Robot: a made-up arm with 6 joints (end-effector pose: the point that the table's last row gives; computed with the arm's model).
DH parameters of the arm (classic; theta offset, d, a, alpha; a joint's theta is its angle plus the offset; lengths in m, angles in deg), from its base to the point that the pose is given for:
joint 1: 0 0.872 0.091 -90
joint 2: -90 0 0.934 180
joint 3: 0 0 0.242 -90
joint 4: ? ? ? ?
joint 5: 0 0 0 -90
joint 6: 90 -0.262 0 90
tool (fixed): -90 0 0 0
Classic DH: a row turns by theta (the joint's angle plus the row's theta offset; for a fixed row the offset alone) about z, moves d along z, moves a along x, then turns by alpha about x.
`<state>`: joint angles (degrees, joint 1 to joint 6).
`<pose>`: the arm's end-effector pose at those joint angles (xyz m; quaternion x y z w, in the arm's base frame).
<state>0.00 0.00 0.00 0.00 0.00 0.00</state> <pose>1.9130 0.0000 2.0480 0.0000 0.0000 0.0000 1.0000</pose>
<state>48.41 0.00 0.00 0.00 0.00 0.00</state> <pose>1.2698 1.4308 2.0480 0.0000 0.0000 0.4100 0.9121</pose>
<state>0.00 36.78 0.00 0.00 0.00 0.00</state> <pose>2.2544 0.0000 0.7230 0.0000 0.3155 0.0000 0.9489</pose>
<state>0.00 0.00 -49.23 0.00 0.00 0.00</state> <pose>1.4641 0.0000 0.5842 0.0000 0.4165 0.0000 0.9091</pose>
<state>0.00 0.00 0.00 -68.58 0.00 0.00</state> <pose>1.9130 0.0000 2.0480 0.5634 0.0000 0.0000 0.8262</pose>
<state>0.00 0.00 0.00 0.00 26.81 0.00</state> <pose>1.8848 0.0000 2.1662 0.0000 -0.2318 0.0000 0.9728</pose>
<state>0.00 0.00 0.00 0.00 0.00 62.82</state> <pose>1.9130 0.0000 2.0480 -0.5212 0.0000 0.0000 0.8535</pose>
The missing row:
joint 4: 0 -1.56 0 90
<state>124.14 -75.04 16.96 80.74 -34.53 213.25</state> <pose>0.7338 -0.8210 2.8803 0.8431 0.1832 0.5024 0.0564</pose>
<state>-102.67 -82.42 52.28 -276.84 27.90 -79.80</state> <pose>0.6183 2.1952 2.0881 -0.8541 -0.3876 -0.2250 0.2640</pose>
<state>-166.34 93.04 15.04 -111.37 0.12 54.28</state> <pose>-1.5928 -0.3866 -0.9094 -0.5929 0.3023 0.7138 0.2182</pose>
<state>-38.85 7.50 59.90 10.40 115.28 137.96</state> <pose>0.5877 -0.4184 3.2352 0.2530 0.3342 0.8444 0.3337</pose>
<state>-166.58 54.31 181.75 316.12 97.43 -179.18</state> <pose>0.3658 0.2724 2.3677 0.0489 0.3596 0.4612 0.8097</pose>
